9 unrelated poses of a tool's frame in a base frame.
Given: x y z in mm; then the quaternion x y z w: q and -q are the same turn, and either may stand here.
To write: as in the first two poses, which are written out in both.
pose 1, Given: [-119.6 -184.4 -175.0 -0.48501 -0.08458 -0.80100 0.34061]
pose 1, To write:
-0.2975 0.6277 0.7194
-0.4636 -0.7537 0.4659
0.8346 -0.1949 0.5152
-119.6 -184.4 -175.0

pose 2, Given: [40.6 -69.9 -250.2 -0.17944 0.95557 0.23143 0.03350]
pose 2, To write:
-0.9334 -0.3584 -0.0190
-0.3274 0.8285 0.4543
-0.1471 0.4303 -0.8906
40.6 -69.9 -250.2

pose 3, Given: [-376.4 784.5 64.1 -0.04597 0.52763 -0.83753 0.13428]
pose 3, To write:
-0.9597 0.1764 0.2187
-0.2734 -0.4071 -0.8715
-0.0647 -0.8962 0.4390
-376.4 784.5 64.1

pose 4, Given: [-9.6 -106.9 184.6 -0.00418 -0.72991 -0.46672 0.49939]
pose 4, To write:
-0.5012 0.4723 -0.7251
-0.4600 0.5643 0.6855
0.7329 0.6771 -0.0656
-9.6 -106.9 184.6

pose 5, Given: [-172.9 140.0 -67.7 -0.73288 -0.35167 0.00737 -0.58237]
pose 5, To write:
0.7525 0.5241 0.3988
0.5069 -0.0743 -0.8588
-0.4204 0.8484 -0.3216
-172.9 140.0 -67.7

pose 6, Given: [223.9 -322.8 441.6 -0.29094 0.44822 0.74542 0.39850]
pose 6, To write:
-0.5131 -0.8549 -0.0765
0.3333 -0.2806 0.9001
-0.7910 0.4363 0.4289
223.9 -322.8 441.6

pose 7, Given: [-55.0 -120.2 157.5 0.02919 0.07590 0.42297 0.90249]
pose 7, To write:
0.6307 -0.7590 0.1617
0.7679 0.6405 0.0115
-0.1123 0.1169 0.9868
-55.0 -120.2 157.5

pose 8, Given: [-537.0 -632.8 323.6 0.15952 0.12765 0.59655 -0.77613]
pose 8, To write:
0.2557 0.9667 -0.0078
-0.8853 0.2374 0.3999
0.3885 -0.0953 0.9165
-537.0 -632.8 323.6

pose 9, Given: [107.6 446.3 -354.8 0.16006 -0.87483 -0.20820 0.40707]
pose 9, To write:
-0.6173 -0.1105 -0.7789
-0.4496 0.8621 0.2340
0.6456 0.4946 -0.5819
107.6 446.3 -354.8

